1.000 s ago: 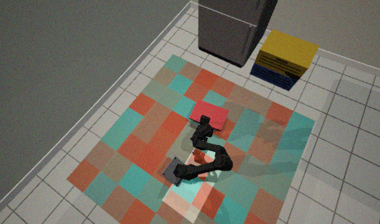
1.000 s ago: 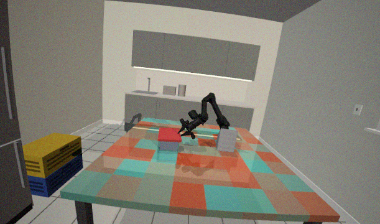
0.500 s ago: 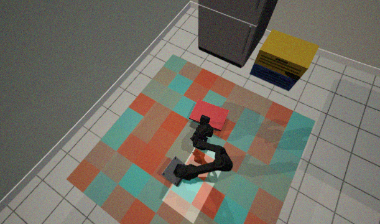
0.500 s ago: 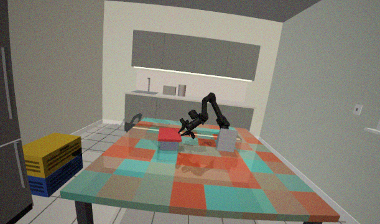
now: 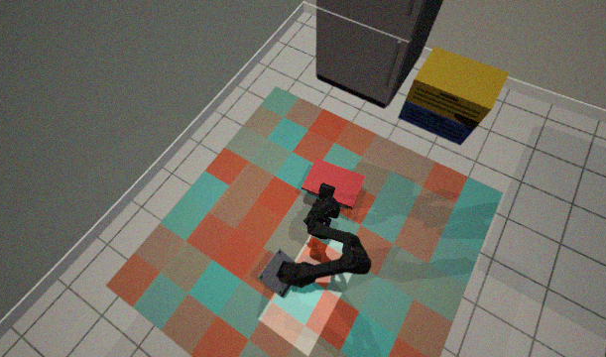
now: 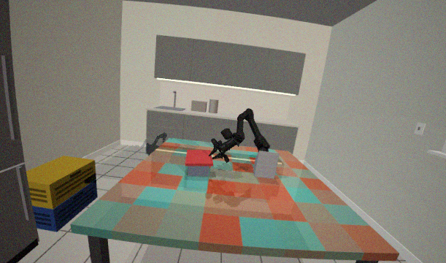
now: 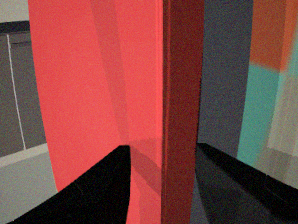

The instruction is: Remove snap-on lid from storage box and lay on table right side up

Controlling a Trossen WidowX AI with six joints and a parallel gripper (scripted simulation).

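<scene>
My gripper tip is now 7 cm short of the lid. Also, from my gripper tip: storage box 8 cm ahead, 5 cm below.
</scene>
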